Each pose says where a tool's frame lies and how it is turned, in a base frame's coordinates. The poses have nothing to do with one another.
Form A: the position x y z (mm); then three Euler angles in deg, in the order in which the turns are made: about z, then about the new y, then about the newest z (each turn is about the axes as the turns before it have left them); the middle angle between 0 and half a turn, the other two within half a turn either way.
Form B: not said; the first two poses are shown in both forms.
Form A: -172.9 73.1 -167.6 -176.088 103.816 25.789
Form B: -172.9 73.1 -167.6 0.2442 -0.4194 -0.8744 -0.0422 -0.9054 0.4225
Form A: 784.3 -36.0 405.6 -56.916 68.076 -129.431
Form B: 784.3 -36.0 405.6 -0.7766 -0.2229 0.5892 -0.3747 -0.5883 -0.7165
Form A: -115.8 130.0 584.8 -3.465 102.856 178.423
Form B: -115.8 130.0 584.8 0.2237 0.0140 0.9746 -0.0543 -0.9982 0.0268
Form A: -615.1 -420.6 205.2 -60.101 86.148 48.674
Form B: -615.1 -420.6 205.2 0.6731 0.3359 -0.6589 0.5473 0.3729 0.7493
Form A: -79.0 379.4 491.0 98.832 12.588 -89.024
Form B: -79.0 379.4 491.0 0.9854 0.1699 -0.0037 -0.1667 0.9616 -0.2179
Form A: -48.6 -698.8 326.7 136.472 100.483 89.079
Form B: -48.6 -698.8 326.7 -0.6865 -0.7270 -0.0158 -0.1430 0.1136 0.9832
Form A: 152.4 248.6 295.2 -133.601 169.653 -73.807
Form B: 152.4 248.6 295.2 -0.5062 0.8609 -0.0501 0.8535 0.4918 -0.1725
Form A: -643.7 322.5 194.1 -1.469 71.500 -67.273
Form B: -643.7 322.5 194.1 0.0989 -0.9252 -0.3664 0.3025 0.3787 -0.8747
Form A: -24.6 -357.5 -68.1 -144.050 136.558 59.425
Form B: -24.6 -357.5 -68.1 0.8044 -0.4802 -0.3498 -0.2074 -0.7788 0.5920
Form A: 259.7 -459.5 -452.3 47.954 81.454 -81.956
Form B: 259.7 -459.5 -452.3 0.7492 -0.6477 -0.1384 -0.0054 0.2030 -0.9792
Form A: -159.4 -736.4 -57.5 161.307 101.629 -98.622
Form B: -159.4 -736.4 -57.5 0.2883 0.9462 0.1468 0.2368 0.0781 -0.9684
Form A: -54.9 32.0 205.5 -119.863 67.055 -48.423
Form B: -54.9 32.0 205.5 -0.7776 0.1481 -0.6111 0.4303 -0.5833 -0.6889
